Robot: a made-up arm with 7 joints.
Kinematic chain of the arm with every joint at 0, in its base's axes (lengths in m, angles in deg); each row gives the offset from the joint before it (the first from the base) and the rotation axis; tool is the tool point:
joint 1: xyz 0 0 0 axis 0 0.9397 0.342
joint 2: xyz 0 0 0 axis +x
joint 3: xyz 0 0 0 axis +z
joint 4: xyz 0.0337 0 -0.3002 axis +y
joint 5: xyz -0.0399 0 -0.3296 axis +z
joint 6: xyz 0 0 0 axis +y
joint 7: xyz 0 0 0 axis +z
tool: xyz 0 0 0
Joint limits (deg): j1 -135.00..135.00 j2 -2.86..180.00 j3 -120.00..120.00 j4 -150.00..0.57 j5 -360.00..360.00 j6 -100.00..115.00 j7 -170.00..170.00
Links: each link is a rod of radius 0.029 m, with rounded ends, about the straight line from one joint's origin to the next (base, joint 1, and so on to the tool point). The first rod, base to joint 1, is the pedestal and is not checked.
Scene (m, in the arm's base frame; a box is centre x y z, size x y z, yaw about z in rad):
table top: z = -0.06
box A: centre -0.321 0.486 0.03 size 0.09 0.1 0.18 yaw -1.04
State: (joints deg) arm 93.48 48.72 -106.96 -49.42 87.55 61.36 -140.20
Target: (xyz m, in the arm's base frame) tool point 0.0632 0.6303 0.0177
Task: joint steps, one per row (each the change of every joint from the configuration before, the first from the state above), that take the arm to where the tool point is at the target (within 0.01 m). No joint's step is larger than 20 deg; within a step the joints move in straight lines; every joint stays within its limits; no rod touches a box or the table.
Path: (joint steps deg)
1: 2.68 9.99 0.66 7.05 15.78 -4.61 17.29
2: 2.68 9.99 0.67 7.05 15.78 -4.61 17.28
3: 2.68 10.00 0.66 7.04 15.78 -4.61 17.29
4: 2.68 9.99 0.66 7.05 15.78 -4.61 17.29
5: 2.68 9.99 0.66 7.05 15.79 -4.62 17.29
6: -9.02 2.38 2.80 0.85 -15.08 0.78 -16.72
7: -9.02 2.37 2.79 0.85 -15.07 0.77 -16.72
8: -9.01 2.37 2.79 0.85 -15.08 0.77 -16.72
9: -9.02 2.38 2.79 0.84 -15.07 0.77 -16.71
10: -9.02 2.37 2.79 0.85 -15.08 0.77 -16.72
11: -9.02 2.38 2.79 0.85 -15.07 0.78 -16.72
12: -19.68 -4.72 7.64 -2.74 3.85 6.14 4.63
13: -19.69 -4.73 7.63 -2.73 3.84 6.14 4.62
14: -19.68 -4.72 7.64 -2.74 3.85 6.14 4.62

